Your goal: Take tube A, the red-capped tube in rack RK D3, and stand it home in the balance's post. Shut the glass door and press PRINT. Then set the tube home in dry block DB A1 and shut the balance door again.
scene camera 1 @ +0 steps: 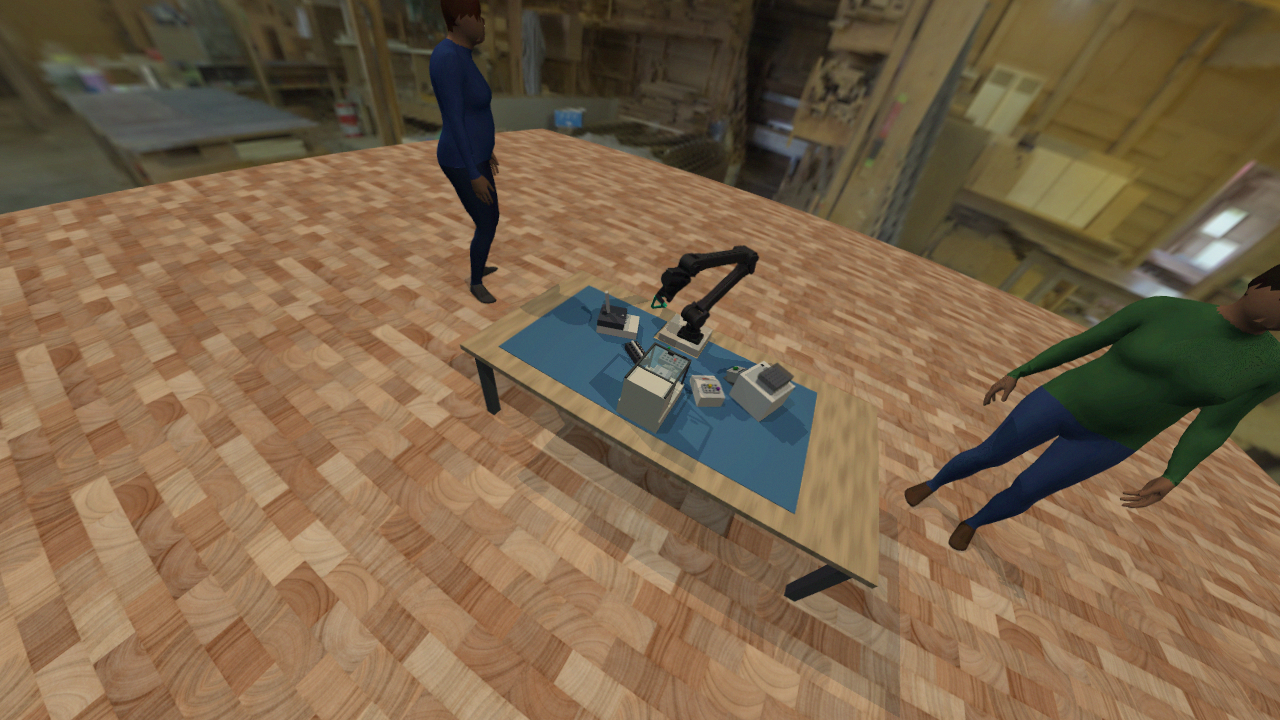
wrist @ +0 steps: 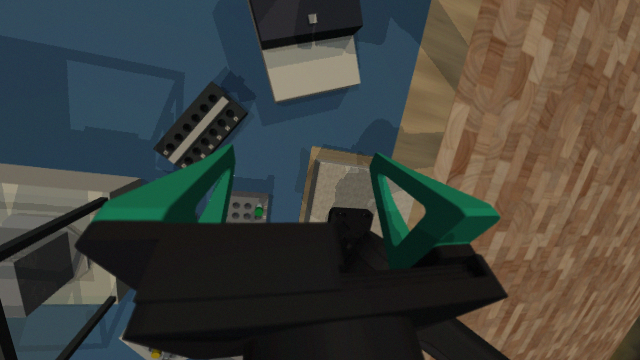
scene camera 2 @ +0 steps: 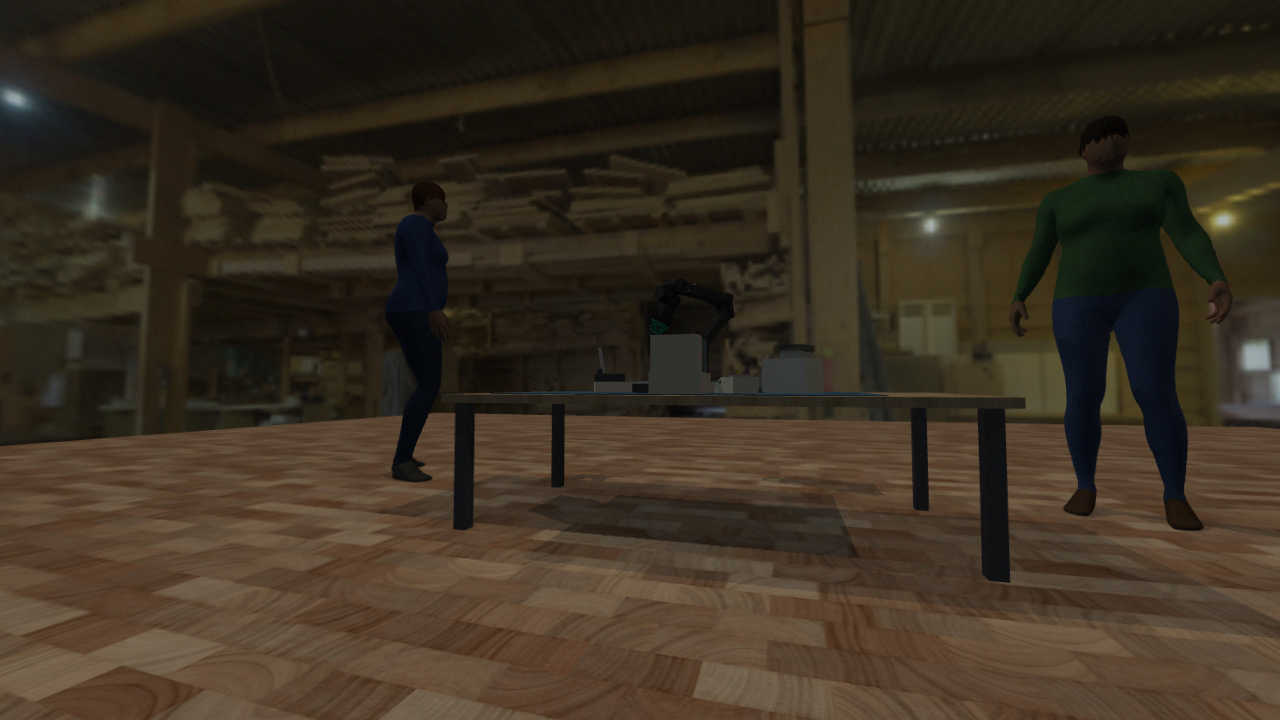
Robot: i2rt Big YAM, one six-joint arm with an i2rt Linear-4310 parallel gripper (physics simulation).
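Frame: origin at the arm's base, x up, y left, z back, level; millimetres.
Where they show: gripper, between the fingertips: (scene camera 1: 655, 302) (wrist: 307, 156); arm's base, origin of its link: (scene camera 1: 690, 336) (wrist: 345, 236).
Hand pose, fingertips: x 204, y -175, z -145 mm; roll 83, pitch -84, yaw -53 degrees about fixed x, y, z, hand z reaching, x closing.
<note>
Things, the pixels of their centre, and the offset from my fingertips. "spot": a spot on its surface instead. Level surfaces: height alone.
- grey rack, middle of its body: (wrist: 241, 226) (scene camera 1: 673, 361) dx -227, dy +175, dz -53 mm
- green-capped tube, middle of its body: (wrist: 259, 207) dx -211, dy +127, dz -25 mm
- balance, middle of its body: (wrist: 19, 267) (scene camera 2: 683, 363) (scene camera 1: 659, 379) dx -131, dy +191, dz -295 mm
- black two-row block, middle of its body: (wrist: 202, 129) (scene camera 2: 648, 386) (scene camera 1: 637, 352) dx -218, dy +10, dz -121 mm
- white device with a dark top, a spot on its surface: (wrist: 306, 25) spot: dx -162, dy -147, dz +7 mm
- white box with coloured items, middle of its body: (scene camera 2: 735, 383) (scene camera 1: 706, 388) dx -207, dy +371, dz -142 mm
- larger white machine, middle of its body: (scene camera 2: 782, 369) (scene camera 1: 756, 379) dx -147, dy +550, dz -15 mm
- table, height of its surface: dx -245 mm
My gripper (scene camera 1: 659, 302) (scene camera 2: 657, 326) (wrist: 307, 156), with green fingers, is open and empty, high above the mat near the arm's base. The grey rack (wrist: 253, 196) shows partly between the fingers in the wrist view, with a green-capped tube (wrist: 259, 210) in it. The red-capped tube does not show; my gripper hides much of the rack. The balance (scene camera 1: 648, 383) (scene camera 2: 675, 362) (wrist: 125, 182) has a dark-framed glass chamber; its post is not discernible and its door's state is unclear. A black two-row block (wrist: 201, 126) with holes, possibly the dry block, lies on the mat beyond the rack.
A white device with a dark top (scene camera 1: 612, 316) (wrist: 306, 25) stands beyond the black block. A white box with coloured items (scene camera 1: 708, 390) and a larger white machine (scene camera 1: 759, 392) (scene camera 2: 792, 376) stand right of the balance. Two people (scene camera 1: 465, 107) (scene camera 1: 1136, 367) stand near the table (scene camera 1: 845, 447).
</note>
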